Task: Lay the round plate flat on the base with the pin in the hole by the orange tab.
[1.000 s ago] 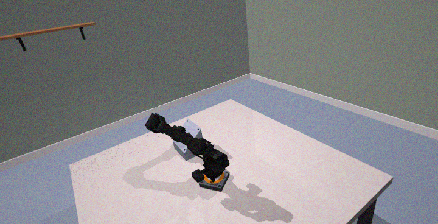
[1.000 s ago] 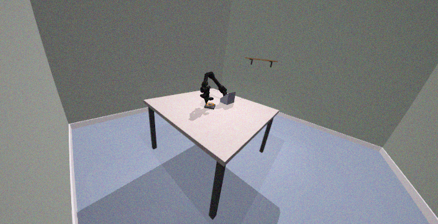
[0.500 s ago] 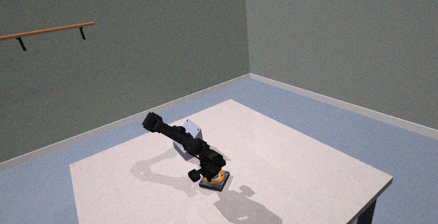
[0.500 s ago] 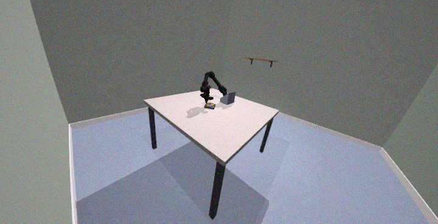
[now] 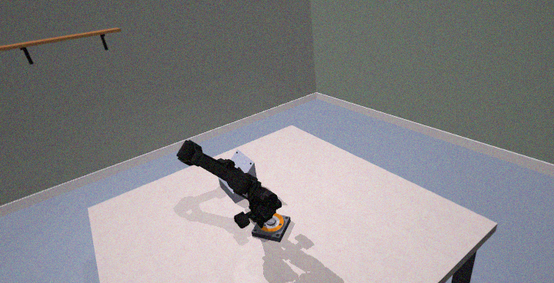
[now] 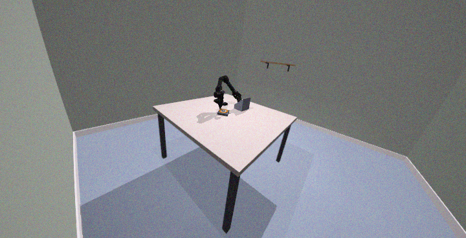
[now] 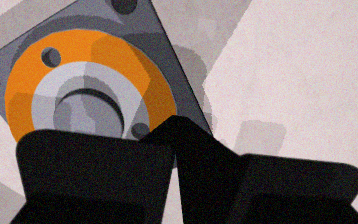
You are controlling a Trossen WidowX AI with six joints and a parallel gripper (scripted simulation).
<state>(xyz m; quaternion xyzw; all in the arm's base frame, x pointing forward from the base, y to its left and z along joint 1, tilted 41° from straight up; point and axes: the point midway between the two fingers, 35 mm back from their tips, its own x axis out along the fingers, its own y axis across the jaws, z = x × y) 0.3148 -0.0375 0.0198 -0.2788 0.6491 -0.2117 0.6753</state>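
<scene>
My gripper tip is 3 cm to the right of the round plate, 1 cm past it and 1 cm above it. The rest, counted from my gripper tip: grey square base (5 cm to the left, 2 cm below, 2 cm behind).
</scene>
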